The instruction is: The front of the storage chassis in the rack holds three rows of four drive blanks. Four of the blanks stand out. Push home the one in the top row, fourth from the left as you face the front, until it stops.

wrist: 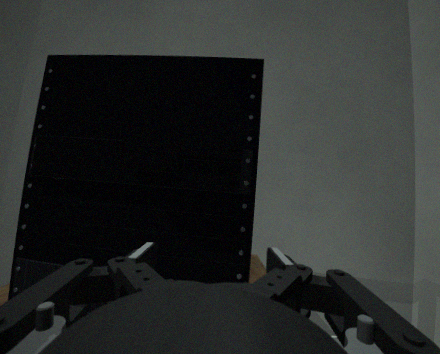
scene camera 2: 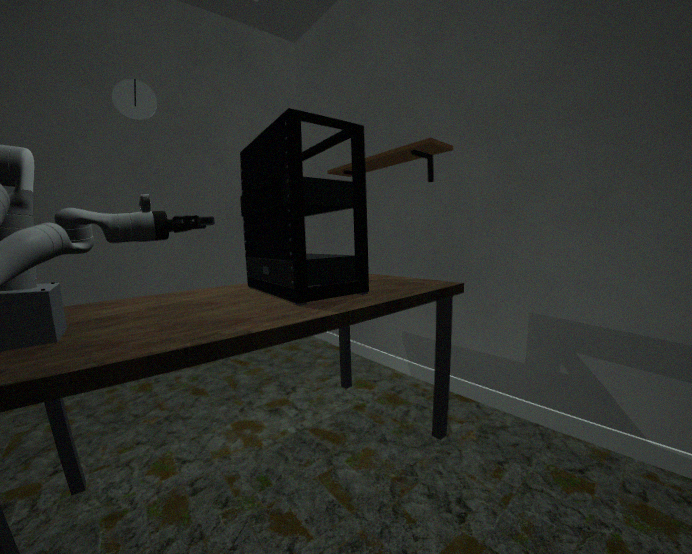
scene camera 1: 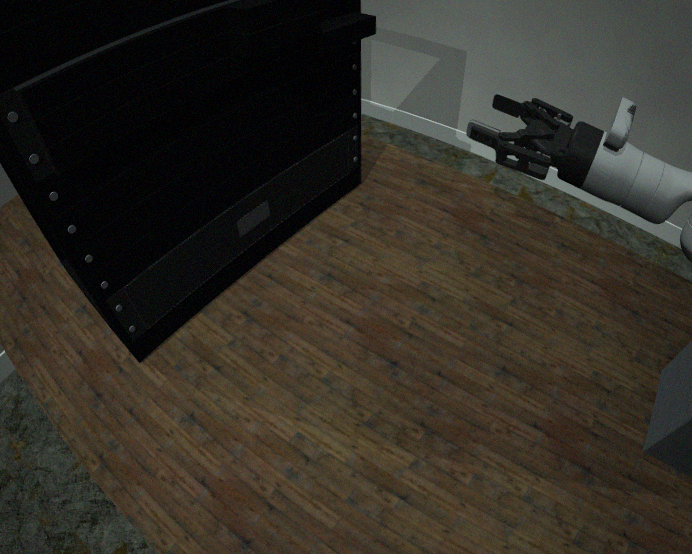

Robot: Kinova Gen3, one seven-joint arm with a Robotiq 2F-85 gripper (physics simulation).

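Seen in the pictures: gripper, fingertip midpoint: (wrist: pixel 211 257) (scene camera 2: pixel 209 222) (scene camera 1: pixel 481 112); arm's base at its link origin: (scene camera 2: pixel 14 287).
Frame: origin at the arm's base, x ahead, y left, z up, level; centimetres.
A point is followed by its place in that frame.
Note:
The black rack (scene camera 1: pixel 354 103) @[x 67.9, y -20.5, z 5.7 cm] (scene camera 2: pixel 294 242) @[x 68.0, y -22.4, z 6.8 cm] (wrist: pixel 253 130) @[x 67.8, y -21.2, z 31.8 cm] stands upright on the table, its front towards my gripper. The storage chassis (scene camera 2: pixel 327 196) @[x 82.8, y -21.9, z 21.8 cm] (wrist: pixel 140 165) @[x 66.0, y -0.8, z 22.4 cm] sits at about mid-height in the rack. Its front is nearly black; I cannot make out the drive blanks, their rows, or which stand out. The top-row fourth blank cannot be told apart in any view. My gripper (scene camera 1: pixel 494 117) @[x 45.7, y -13.2, z 13.5 cm] (scene camera 2: pixel 211 220) @[x 45.7, y -13.2, z 13.5 cm] (wrist: pixel 211 257) @[x 45.7, y -13.2, z 13.5 cm] is open and empty. It points at the rack front and is apart from it, with a gap in scene camera 2. In the wrist view the fingertips appear low, around the rack's lower right part.
A dark grey panel with a lighter label (scene camera 1: pixel 253 219) @[x 71.6, y 2.5, z -3.5 cm] (scene camera 2: pixel 266 270) @[x 71.5, y 1.6, z -3.3 cm] is low in the rack. The rack stands on the wooden table (scene camera 1: pixel 369 369) @[x 48.1, y 10.7, z -12.9 cm] (scene camera 2: pixel 173 323) @[x 33.5, y -12.8, z -13.0 cm]. A wooden shelf (scene camera 2: pixel 404 152) is on the wall behind the rack. The grey arm base block (scene camera 1: pixel 672 403) @[x 8.5, y 0.6, z -7.4 cm] (scene camera 2: pixel 31 317) @[x 3.5, y -8.5, z -6.4 cm] stands on the table.

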